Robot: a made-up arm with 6 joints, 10 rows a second.
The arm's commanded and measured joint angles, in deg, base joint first. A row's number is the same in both.
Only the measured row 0 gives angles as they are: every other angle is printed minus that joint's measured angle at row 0.
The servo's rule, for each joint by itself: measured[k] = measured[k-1] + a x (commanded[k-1-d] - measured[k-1]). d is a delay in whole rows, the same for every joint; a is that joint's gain. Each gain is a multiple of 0.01, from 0.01 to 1. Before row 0 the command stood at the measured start. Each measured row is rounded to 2 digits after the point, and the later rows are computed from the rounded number. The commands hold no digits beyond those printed.
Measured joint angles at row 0:
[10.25, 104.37, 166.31, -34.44, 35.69, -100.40]
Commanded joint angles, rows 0 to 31:
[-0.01, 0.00, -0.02, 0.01, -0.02, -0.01]
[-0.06, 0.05, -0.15, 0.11, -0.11, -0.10]
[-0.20, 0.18, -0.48, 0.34, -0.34, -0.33]
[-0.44, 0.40, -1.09, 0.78, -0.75, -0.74]
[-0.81, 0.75, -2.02, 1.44, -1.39, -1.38]
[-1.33, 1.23, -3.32, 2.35, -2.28, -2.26]
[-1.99, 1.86, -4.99, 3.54, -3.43, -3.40]
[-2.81, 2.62, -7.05, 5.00, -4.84, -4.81]
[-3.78, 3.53, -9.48, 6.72, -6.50, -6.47]
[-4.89, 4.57, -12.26, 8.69, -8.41, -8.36]
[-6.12, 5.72, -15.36, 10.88, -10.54, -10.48]
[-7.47, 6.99, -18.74, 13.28, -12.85, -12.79]
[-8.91, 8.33, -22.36, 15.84, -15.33, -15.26]
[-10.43, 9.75, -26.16, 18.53, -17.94, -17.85]
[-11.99, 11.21, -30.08, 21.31, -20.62, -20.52]
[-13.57, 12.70, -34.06, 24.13, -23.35, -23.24]
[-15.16, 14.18, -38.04, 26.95, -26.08, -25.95]
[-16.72, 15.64, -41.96, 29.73, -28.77, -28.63]
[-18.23, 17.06, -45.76, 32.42, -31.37, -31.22]
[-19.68, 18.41, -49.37, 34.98, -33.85, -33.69]
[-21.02, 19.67, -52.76, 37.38, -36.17, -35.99]
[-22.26, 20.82, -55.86, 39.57, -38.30, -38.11]
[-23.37, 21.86, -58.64, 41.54, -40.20, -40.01]
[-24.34, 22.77, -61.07, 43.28, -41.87, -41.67]
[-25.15, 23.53, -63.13, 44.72, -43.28, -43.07]
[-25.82, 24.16, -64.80, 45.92, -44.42, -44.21]
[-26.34, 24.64, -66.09, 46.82, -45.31, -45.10]
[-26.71, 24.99, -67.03, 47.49, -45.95, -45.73]
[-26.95, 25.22, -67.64, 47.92, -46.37, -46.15]
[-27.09, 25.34, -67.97, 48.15, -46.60, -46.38]
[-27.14, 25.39, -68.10, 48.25, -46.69, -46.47]
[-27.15, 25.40, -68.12, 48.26, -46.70, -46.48]
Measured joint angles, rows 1 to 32:
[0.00, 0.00, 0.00, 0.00, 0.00, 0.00]
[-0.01, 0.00, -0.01, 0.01, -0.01, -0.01]
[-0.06, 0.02, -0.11, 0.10, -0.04, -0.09]
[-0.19, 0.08, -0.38, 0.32, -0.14, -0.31]
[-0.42, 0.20, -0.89, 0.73, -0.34, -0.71]
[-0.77, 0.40, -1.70, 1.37, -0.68, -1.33]
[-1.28, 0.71, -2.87, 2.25, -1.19, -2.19]
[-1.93, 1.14, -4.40, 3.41, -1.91, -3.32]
[-2.73, 1.69, -6.31, 4.84, -2.85, -4.71]
[-3.69, 2.37, -8.59, 6.53, -4.02, -6.35]
[-4.78, 3.18, -11.23, 8.47, -5.42, -8.22]
[-6.00, 4.12, -14.20, 10.64, -7.06, -10.32]
[-7.34, 5.18, -17.47, 13.02, -8.91, -12.62]
[-8.77, 6.35, -20.99, 15.56, -10.96, -15.08]
[-10.28, 7.61, -24.71, 18.23, -13.19, -17.66]
[-11.84, 8.94, -28.58, 21.00, -15.57, -20.32]
[-13.41, 10.33, -32.53, 23.82, -18.06, -23.04]
[-15.00, 11.75, -36.50, 26.64, -20.63, -25.75]
[-16.57, 13.19, -40.43, 29.42, -23.23, -28.43]
[-18.08, 14.62, -44.27, 32.12, -25.83, -31.02]
[-19.54, 16.02, -47.94, 34.69, -28.40, -33.50]
[-20.89, 17.37, -51.41, 37.11, -30.89, -35.82]
[-22.14, 18.65, -54.61, 39.32, -33.26, -37.95]
[-23.26, 19.84, -57.51, 41.32, -35.48, -39.87]
[-24.24, 20.92, -60.07, 43.08, -37.52, -41.54]
[-25.07, 21.89, -62.27, 44.56, -39.36, -42.96]
[-25.75, 22.73, -64.09, 45.78, -40.98, -44.12]
[-26.29, 23.44, -65.53, 46.72, -42.37, -45.03]
[-26.67, 24.01, -66.61, 47.41, -43.52, -45.68]
[-26.92, 24.46, -67.35, 47.87, -44.43, -46.12]
[-27.07, 24.79, -67.80, 48.12, -45.12, -46.36]
[-27.13, 25.01, -68.02, 48.24, -45.62, -46.46]
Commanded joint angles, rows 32 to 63:
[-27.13, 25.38, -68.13, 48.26, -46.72, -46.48]
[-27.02, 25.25, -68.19, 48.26, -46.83, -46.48]
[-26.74, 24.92, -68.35, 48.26, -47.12, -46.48]
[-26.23, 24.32, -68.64, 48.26, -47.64, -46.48]
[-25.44, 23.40, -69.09, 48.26, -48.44, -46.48]
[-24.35, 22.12, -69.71, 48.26, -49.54, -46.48]
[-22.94, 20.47, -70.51, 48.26, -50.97, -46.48]
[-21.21, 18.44, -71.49, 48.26, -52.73, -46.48]
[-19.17, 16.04, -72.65, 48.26, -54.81, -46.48]
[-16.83, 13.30, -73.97, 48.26, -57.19, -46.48]
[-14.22, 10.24, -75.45, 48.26, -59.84, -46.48]
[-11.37, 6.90, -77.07, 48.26, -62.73, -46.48]
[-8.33, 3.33, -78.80, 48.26, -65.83, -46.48]
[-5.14, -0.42, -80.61, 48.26, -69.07, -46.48]
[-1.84, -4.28, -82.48, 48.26, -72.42, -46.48]
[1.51, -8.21, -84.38, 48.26, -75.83, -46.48]
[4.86, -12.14, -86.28, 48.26, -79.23, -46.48]
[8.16, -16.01, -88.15, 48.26, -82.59, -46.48]
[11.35, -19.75, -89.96, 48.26, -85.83, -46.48]
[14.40, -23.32, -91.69, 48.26, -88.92, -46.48]
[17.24, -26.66, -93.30, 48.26, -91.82, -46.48]
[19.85, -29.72, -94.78, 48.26, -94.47, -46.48]
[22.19, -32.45, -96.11, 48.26, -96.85, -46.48]
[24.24, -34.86, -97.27, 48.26, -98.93, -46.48]
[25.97, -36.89, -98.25, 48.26, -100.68, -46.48]
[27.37, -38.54, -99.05, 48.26, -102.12, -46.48]
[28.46, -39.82, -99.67, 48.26, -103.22, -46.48]
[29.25, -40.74, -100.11, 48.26, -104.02, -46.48]
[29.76, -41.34, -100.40, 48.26, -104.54, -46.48]
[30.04, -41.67, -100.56, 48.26, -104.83, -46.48]
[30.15, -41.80, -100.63, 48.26, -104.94, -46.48]
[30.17, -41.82, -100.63, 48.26, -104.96, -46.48]
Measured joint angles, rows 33 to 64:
[-27.15, 25.15, -68.09, 48.26, -45.97, -46.48]
[-27.13, 25.24, -68.12, 48.26, -46.21, -46.48]
[-27.03, 25.24, -68.17, 48.26, -46.41, -46.48]
[-26.77, 25.12, -68.30, 48.26, -46.64, -46.48]
[-26.28, 24.82, -68.54, 48.26, -46.96, -46.48]
[-25.52, 24.29, -68.94, 48.26, -47.43, -46.48]
[-24.46, 23.49, -69.49, 48.26, -48.11, -46.48]
[-23.08, 22.37, -70.22, 48.26, -49.03, -46.48]
[-21.38, 20.92, -71.13, 48.26, -50.21, -46.48]
[-19.37, 19.11, -72.22, 48.26, -51.68, -46.48]
[-17.06, 16.96, -73.48, 48.26, -53.44, -46.48]
[-14.48, 14.47, -74.90, 48.26, -55.49, -46.48]
[-11.65, 11.67, -76.46, 48.26, -57.81, -46.48]
[-8.63, 8.58, -78.14, 48.26, -60.38, -46.48]
[-5.45, 5.25, -79.92, 48.26, -63.16, -46.48]
[-2.16, 1.72, -81.76, 48.26, -66.12, -46.48]
[1.18, -1.95, -83.65, 48.26, -69.23, -46.48]
[4.53, -5.72, -85.54, 48.26, -72.43, -46.48]
[7.83, -9.53, -87.42, 48.26, -75.68, -46.48]
[11.03, -13.31, -89.25, 48.26, -78.93, -46.48]
[14.10, -17.01, -91.01, 48.26, -82.13, -46.48]
[16.96, -20.58, -92.66, 48.26, -85.23, -46.48]
[19.59, -23.96, -94.19, 48.26, -88.19, -46.48]
[21.96, -27.10, -95.57, 48.26, -90.96, -46.48]
[24.03, -29.97, -96.79, 48.26, -93.51, -46.48]
[25.80, -32.53, -97.84, 48.26, -95.80, -46.48]
[27.23, -34.75, -98.71, 48.26, -97.82, -46.48]
[28.35, -36.63, -99.40, 48.26, -99.55, -46.48]
[29.17, -38.15, -99.91, 48.26, -100.98, -46.48]
[29.71, -39.33, -100.26, 48.26, -102.12, -46.48]
[30.01, -40.20, -100.48, 48.26, -102.99, -46.48]
[30.14, -40.79, -100.59, 48.26, -103.61, -46.48]

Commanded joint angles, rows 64 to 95:
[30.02, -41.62, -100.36, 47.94, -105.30, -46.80]
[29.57, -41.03, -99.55, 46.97, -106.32, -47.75]
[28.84, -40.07, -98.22, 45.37, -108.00, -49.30]
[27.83, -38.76, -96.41, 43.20, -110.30, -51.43]
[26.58, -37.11, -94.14, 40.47, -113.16, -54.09]
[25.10, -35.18, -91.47, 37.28, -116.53, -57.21]
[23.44, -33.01, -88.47, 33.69, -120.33, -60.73]
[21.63, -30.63, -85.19, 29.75, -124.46, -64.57]
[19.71, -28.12, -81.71, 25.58, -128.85, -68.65]
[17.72, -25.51, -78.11, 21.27, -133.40, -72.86]
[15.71, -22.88, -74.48, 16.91, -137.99, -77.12]
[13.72, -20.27, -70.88, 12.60, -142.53, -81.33]
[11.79, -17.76, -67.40, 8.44, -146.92, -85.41]
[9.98, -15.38, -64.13, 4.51, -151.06, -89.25]
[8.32, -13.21, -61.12, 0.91, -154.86, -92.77]
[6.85, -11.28, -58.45, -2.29, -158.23, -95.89]
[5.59, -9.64, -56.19, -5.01, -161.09, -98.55]
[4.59, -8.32, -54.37, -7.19, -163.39, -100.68]
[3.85, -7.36, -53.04, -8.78, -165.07, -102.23]
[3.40, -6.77, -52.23, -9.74, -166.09, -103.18]
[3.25, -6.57, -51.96, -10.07, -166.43, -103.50]
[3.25, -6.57, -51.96, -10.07, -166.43, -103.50]
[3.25, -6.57, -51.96, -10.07, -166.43, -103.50]
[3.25, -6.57, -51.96, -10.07, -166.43, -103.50]
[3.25, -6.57, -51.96, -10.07, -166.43, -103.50]
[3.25, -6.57, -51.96, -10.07, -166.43, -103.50]
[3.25, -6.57, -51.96, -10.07, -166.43, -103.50]
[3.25, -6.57, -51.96, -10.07, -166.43, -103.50]
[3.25, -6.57, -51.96, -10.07, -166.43, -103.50]
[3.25, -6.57, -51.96, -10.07, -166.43, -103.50]
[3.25, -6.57, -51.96, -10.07, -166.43, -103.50]
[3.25, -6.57, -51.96, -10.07, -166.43, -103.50]
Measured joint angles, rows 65 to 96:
[30.17, -41.17, -100.62, 48.26, -104.04, -46.48]
[30.03, -41.34, -100.43, 47.97, -104.44, -46.78]
[29.61, -41.23, -99.80, 47.07, -105.04, -47.68]
[28.91, -40.80, -98.66, 45.54, -105.99, -49.19]
[27.93, -40.05, -97.04, 43.43, -107.37, -51.27]
[26.70, -38.96, -94.95, 40.77, -109.22, -53.89]
[25.24, -37.56, -92.44, 37.63, -111.56, -56.98]
[23.60, -35.88, -89.58, 34.08, -114.37, -60.47]
[21.81, -33.94, -86.42, 30.18, -117.60, -64.28]
[19.90, -31.79, -83.03, 26.04, -121.20, -68.34]
[17.92, -29.47, -79.49, 21.75, -125.10, -72.54]
[15.91, -27.03, -75.88, 17.39, -129.22, -76.80]
[13.92, -24.53, -72.28, 13.08, -133.48, -81.01]
[11.98, -22.03, -68.77, 8.90, -137.78, -85.10]
[10.16, -19.57, -65.43, 4.95, -142.03, -88.96]
[8.49, -17.22, -62.33, 1.31, -146.14, -92.50]
[7.00, -15.02, -59.54, -1.93, -150.01, -95.65]
[5.72, -13.03, -57.13, -4.70, -153.56, -98.35]
[4.69, -11.29, -55.14, -6.94, -156.71, -100.52]
[3.93, -9.84, -53.63, -8.60, -159.39, -102.11]
[3.45, -8.70, -52.62, -9.63, -161.53, -103.11]
[3.27, -7.91, -52.14, -10.03, -163.10, -103.47]
[3.25, -7.41, -52.01, -10.07, -164.17, -103.50]
[3.25, -7.10, -51.97, -10.07, -164.89, -103.50]
[3.25, -6.90, -51.96, -10.07, -165.38, -103.50]
[3.25, -6.78, -51.96, -10.07, -165.72, -103.50]
[3.25, -6.70, -51.96, -10.07, -165.95, -103.50]
[3.25, -6.65, -51.96, -10.07, -166.10, -103.50]
[3.25, -6.62, -51.96, -10.07, -166.21, -103.50]
[3.25, -6.60, -51.96, -10.07, -166.28, -103.50]
[3.25, -6.59, -51.96, -10.07, -166.33, -103.50]
[3.25, -6.58, -51.96, -10.07, -166.36, -103.50]

